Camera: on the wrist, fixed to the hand. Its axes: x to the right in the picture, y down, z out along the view.
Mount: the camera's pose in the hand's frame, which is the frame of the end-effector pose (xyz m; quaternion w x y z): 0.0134 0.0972 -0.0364 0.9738 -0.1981 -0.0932 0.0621
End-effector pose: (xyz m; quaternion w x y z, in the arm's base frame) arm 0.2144 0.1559 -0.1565 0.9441 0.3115 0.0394 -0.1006
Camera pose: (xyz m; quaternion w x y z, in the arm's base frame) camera 0.2479 0.2518 -0.1312 0.9909 0.1094 -0.0490 -0.0606
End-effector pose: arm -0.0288 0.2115 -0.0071 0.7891 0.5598 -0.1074 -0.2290
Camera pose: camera 0.0218 0.2615 0.0696 0.8835 0.3608 -0.1675 -0.2474
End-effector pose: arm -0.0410 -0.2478 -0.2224 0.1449 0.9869 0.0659 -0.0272
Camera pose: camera -0.0131 -0.3279 -0.1611 0.3444 0.9338 -0.0052 -0.0964
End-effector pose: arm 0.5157 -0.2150 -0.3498 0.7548 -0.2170 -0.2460 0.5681
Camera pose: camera 0.4683 -0.1785 -0.4357 0.6338 -0.3231 -0.4089 0.5715
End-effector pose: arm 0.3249 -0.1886 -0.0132 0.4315 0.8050 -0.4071 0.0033
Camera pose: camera 0.2825 -0.2007 0.0817 0.5415 0.6734 -0.4873 -0.1257
